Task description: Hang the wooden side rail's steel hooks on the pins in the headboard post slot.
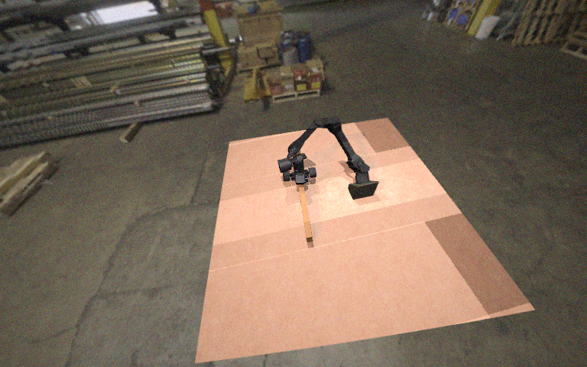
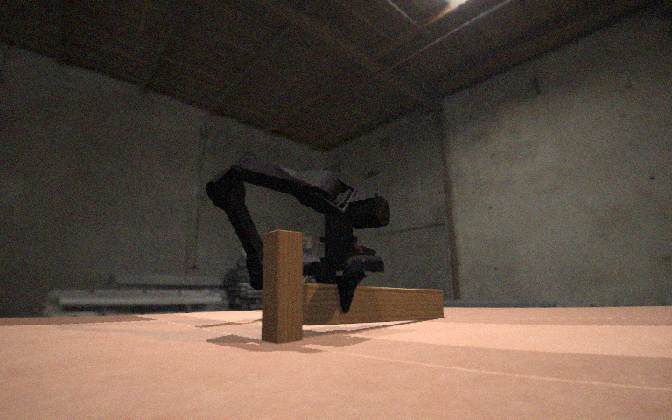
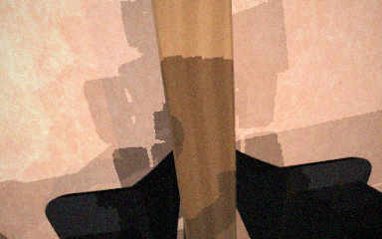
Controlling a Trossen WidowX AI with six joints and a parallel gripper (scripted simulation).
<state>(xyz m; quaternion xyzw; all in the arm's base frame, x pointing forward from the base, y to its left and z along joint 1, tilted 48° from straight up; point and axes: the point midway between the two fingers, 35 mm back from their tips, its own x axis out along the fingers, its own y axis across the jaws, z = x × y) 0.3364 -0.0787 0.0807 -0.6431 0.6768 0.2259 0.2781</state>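
Right now the headboard post is 130 mm to the right of my gripper tip, 40 mm above it and 10 mm behind it.
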